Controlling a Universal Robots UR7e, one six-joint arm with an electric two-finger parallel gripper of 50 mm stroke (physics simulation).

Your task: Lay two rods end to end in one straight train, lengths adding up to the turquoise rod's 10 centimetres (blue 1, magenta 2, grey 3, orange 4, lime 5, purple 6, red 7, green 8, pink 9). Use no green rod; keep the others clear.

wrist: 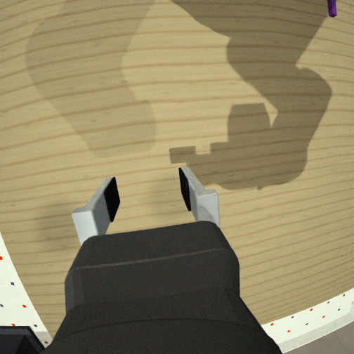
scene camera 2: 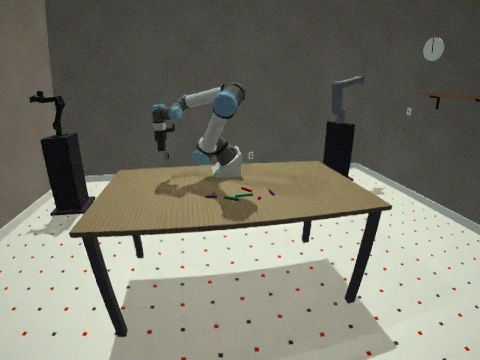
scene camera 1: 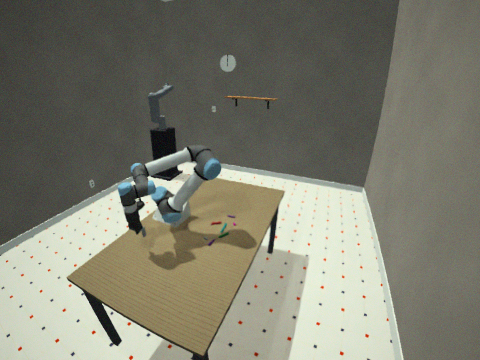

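Seen in the pictures: gripper, fingertip midpoint: (scene camera 2: 167, 159) (scene camera 1: 141, 234); arm's base, link origin: (scene camera 2: 229, 158).
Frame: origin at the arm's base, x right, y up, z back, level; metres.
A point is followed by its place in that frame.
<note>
My gripper (scene camera 1: 140, 232) @(x 0.414, y 0.025, z -0.035 m) (scene camera 2: 164, 155) @(x 0.414, y 0.025, z -0.035 m) (wrist: 148, 185) is open and empty, high over the table's rear side, away from the rods. A turquoise rod (scene camera 1: 223, 228) @(x 0.021, y -0.094, z -0.408 m) (scene camera 2: 244, 195) @(x 0.008, y -0.098, z -0.411 m) lies on the table. A red rod (scene camera 1: 216, 223) @(x -0.023, y -0.099, z -0.336 m) (scene camera 2: 246, 189) @(x -0.024, y -0.096, z -0.336 m) lies behind it and a green rod (scene camera 1: 224, 235) @(x 0.085, y -0.099, z -0.440 m) (scene camera 2: 231, 198) @(x 0.085, y -0.096, z -0.439 m) near one end. One purple rod (scene camera 1: 211, 242) @(x 0.188, y -0.095, z -0.390 m) (scene camera 2: 211, 196) @(x 0.182, y -0.096, z -0.392 m) lies left of the green one in scene camera 2; its end (wrist: 332, 8) shows in the wrist view. A small grey rod (scene camera 1: 205, 239) @(x 0.169, y -0.100, z -0.339 m) lies near it. Another purple rod (scene camera 1: 231, 216) @(x -0.144, y -0.096, z -0.408 m) (scene camera 2: 271, 192) @(x -0.144, y -0.094, z -0.415 m) and a short magenta rod (scene camera 1: 234, 224) @(x -0.058, y -0.099, z -0.462 m) (scene camera 2: 259, 198) @(x -0.057, y -0.098, z -0.467 m) lie apart on the other side.
The wooden table (scene camera 1: 165, 295) @(x 0.646, y -0.104, z -0.339 m) (scene camera 2: 150, 215) @(x 0.491, y -0.104, z -0.534 m) (wrist: 150, 85) carries the arm's white base (scene camera 2: 227, 169) @(x 0.035, y -0.049, z -0.096 m) at its rear edge. The arm's shadow falls across some rods. Black pedestals (scene camera 2: 62, 172) (scene camera 2: 338, 150) with other arms stand beyond the table.
</note>
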